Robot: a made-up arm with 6 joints.
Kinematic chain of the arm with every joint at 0, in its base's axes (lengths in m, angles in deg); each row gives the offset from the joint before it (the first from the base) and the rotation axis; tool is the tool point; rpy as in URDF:
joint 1: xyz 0 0 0.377 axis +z
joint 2: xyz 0 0 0 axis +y
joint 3: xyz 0.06 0 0.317 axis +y
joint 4: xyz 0.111 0 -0.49 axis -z
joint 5: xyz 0 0 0 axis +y
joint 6: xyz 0.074 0 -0.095 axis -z
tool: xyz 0 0 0 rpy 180 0 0
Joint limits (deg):
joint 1: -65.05..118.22
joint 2: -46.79..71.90
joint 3: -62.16..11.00
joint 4: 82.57..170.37
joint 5: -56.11..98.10
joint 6: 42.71..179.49
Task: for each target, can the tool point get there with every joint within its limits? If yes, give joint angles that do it. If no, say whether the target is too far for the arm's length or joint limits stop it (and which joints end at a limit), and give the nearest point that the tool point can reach.
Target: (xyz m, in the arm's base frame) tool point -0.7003 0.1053 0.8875
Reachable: no: joint limits stop it (at a limit: joint 1, joint 3, joint 5) | nearest point -0.2801 0.3013 0.8562 | short by 0.465 m
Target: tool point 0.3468 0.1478 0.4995
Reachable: yes | joints 37.31 -32.87 -32.93 127.88 -39.35 138.19
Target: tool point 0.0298 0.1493 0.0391
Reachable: yes | joints 53.92 25.56 -4.72 129.43 81.26 88.92
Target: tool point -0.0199 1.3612 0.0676
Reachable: no: too far | nearest point -0.0099 0.6784 0.2228 | short by 0.700 m
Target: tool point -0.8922 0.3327 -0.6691
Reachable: no: too far | nearest point -0.2576 0.3088 -0.1587 | short by 0.815 m
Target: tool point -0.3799 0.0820 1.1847
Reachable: no: joint limits stop it (at a limit: joint 1, joint 2, joint 3, joint 5) | nearest point -0.1972 0.2023 0.9869 | short by 0.295 m
